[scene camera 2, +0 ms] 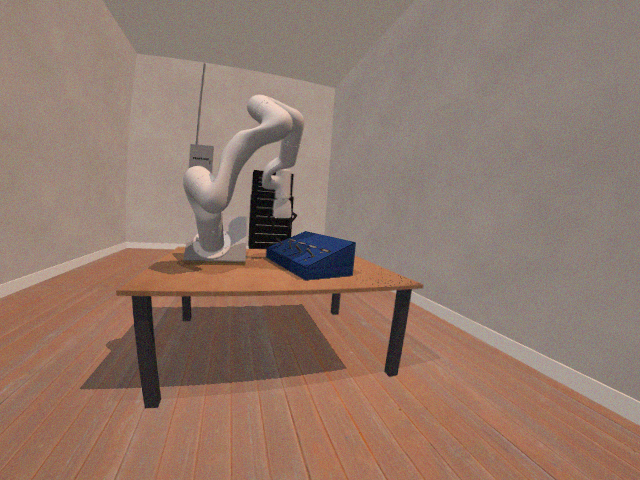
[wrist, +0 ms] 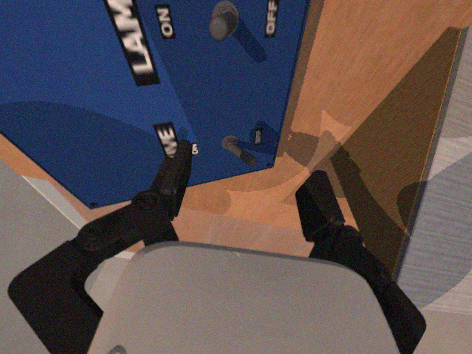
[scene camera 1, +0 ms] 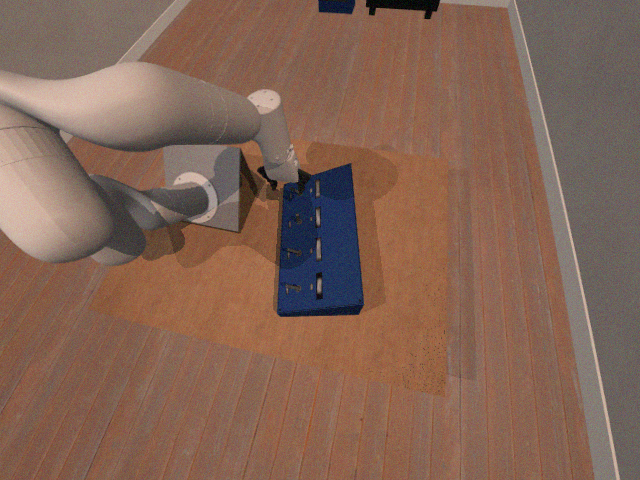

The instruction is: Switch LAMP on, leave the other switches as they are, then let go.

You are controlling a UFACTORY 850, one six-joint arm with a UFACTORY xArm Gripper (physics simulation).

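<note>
The blue switch box (scene camera 1: 336, 242) (scene camera 2: 328, 260) (wrist: 60, 65) stands on the table with a row of levers. In the wrist view, the LAMP lever (wrist: 223, 21) (scene camera 1: 297, 218) tilts slightly towards its ON label (wrist: 165, 21), away from OFF (wrist: 271, 18). The DRIVE lever (wrist: 239, 150) leans towards its OFF label (wrist: 258, 136). My gripper (wrist: 250, 169) (scene camera 1: 287, 189) is open and empty over the DRIVE end of the box, beside the LAMP switch. The left finger covers part of the DRIVE label (wrist: 166, 137). The height of the fingertips above the levers is hard to tell.
Two further levers (scene camera 1: 293, 252) (scene camera 1: 293, 287) lean away from the labels in scene camera 1. The robot base block (scene camera 1: 227, 180) stands beside the box on the table (scene camera 1: 413, 310) (scene camera 2: 206, 284). A black rack (scene camera 2: 255, 206) stands at the back wall.
</note>
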